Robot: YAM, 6 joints.
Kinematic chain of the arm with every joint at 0, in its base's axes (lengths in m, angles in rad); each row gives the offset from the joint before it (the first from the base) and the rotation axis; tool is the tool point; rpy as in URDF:
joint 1: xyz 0 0 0.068 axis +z
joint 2: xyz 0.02 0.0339 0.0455 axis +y
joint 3: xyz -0.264 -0.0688 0 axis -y
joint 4: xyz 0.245 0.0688 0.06 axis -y
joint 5: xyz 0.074 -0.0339 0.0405 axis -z
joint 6: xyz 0.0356 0 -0.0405 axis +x
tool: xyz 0 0 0 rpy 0 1.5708 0
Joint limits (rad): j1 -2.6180..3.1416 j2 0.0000..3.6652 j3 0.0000..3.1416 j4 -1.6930..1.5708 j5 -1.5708..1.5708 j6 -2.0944..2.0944
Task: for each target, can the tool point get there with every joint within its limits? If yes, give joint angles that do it. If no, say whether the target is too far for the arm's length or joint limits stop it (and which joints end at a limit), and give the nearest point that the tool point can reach.
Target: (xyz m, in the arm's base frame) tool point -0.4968 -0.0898 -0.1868
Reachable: no: joint limits stop it (at a limit: joint 1) | nearest point -0.4968 -0.0356 -0.1868 | short by 0.054 m
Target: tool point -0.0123 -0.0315 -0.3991
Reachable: no: joint limits stop it (at a limit: joint 2) | nearest point -0.0257 -0.0659 -0.3336 | short by 0.075 m
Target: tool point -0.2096 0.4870 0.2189
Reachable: yes | joints 1.9210 2.3552 2.0302 -0.3738 -0.9917 -0.9545
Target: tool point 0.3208 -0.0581 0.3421
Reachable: yes | joints -0.1647 1.4508 1.3381 -0.5305 0.1333 0.3216
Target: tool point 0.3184 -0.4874 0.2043
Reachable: yes | joints -1.0039 2.5351 1.9649 0.7746 -0.1940 0.8440
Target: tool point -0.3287 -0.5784 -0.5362
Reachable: no: too far | nearest point -0.2349 -0.4134 -0.3004 | short by 0.303 m
